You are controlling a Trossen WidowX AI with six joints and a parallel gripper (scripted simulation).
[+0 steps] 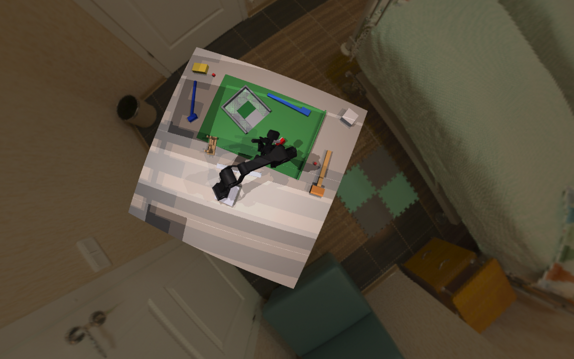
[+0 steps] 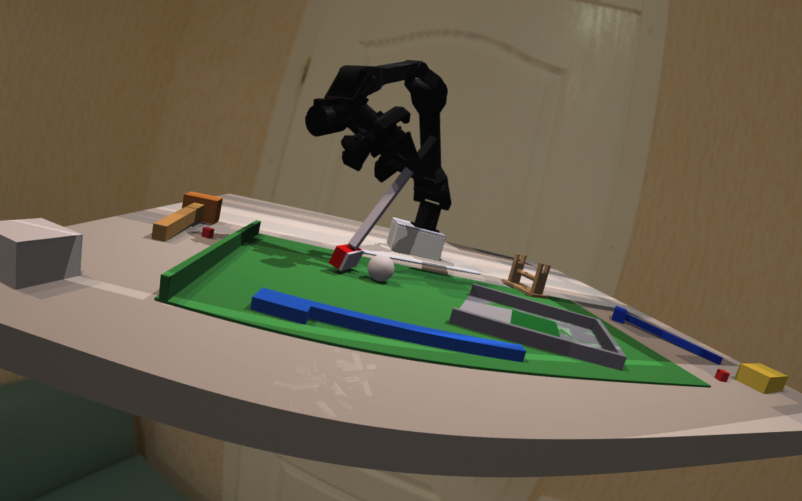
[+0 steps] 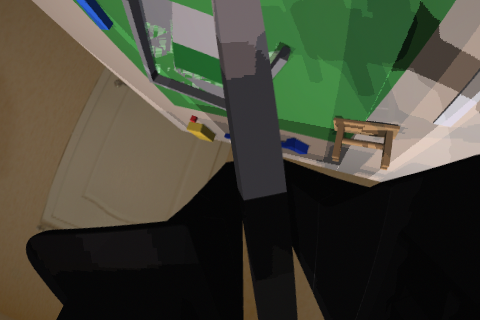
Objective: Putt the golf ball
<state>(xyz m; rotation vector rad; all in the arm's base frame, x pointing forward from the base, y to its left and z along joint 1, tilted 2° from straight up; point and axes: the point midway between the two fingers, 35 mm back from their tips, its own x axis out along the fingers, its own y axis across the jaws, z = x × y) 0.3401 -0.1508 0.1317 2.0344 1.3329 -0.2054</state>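
Now: the red putter 10 mm ahead of my gripper tip, 50 mm to the right of it and 60 mm below it. From my gripper tip the other things lie so: wooden stand (120 mm behind, 320 mm to the left, 140 mm below); then green mat (120 mm ahead, 70 mm to the left, 180 mm below); then white golf ball (60 mm ahead, 40 mm to the right, 160 mm below).
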